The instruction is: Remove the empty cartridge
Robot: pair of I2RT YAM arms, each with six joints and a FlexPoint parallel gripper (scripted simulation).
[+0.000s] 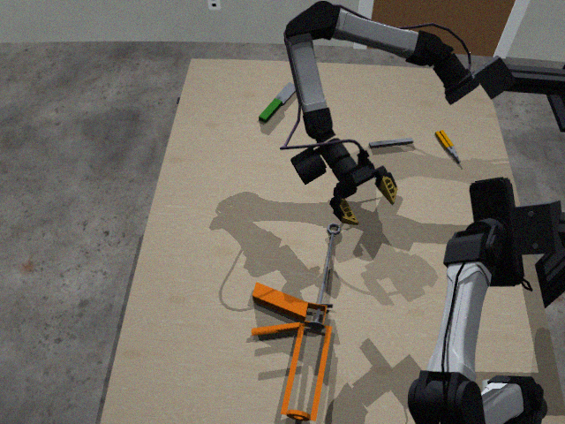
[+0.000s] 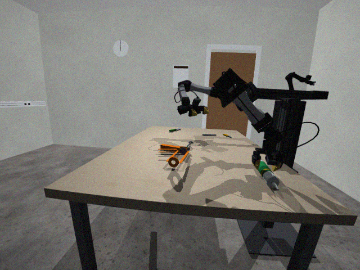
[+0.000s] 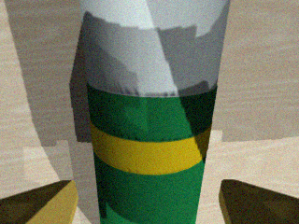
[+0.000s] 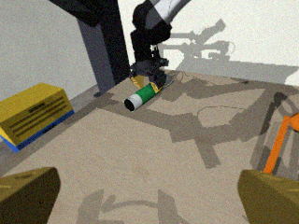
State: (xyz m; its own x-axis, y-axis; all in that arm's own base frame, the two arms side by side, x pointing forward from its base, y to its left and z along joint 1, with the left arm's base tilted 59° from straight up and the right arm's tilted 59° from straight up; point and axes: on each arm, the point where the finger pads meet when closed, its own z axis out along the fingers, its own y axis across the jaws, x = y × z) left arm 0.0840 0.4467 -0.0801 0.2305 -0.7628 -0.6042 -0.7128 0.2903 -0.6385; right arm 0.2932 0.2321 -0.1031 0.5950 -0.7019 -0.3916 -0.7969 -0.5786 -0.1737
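Now: left hand 20 mm to the right of the cartridge and 10 mm above it. Round my left hand: orange sealant gun: 440 mm ahead, 280 mm to the right, 20 mm below; plunger rod: 380 mm ahead, 390 mm to the right, 20 mm below; yellow-handled tool: 20 mm behind, 840 mm to the right, 30 mm below.
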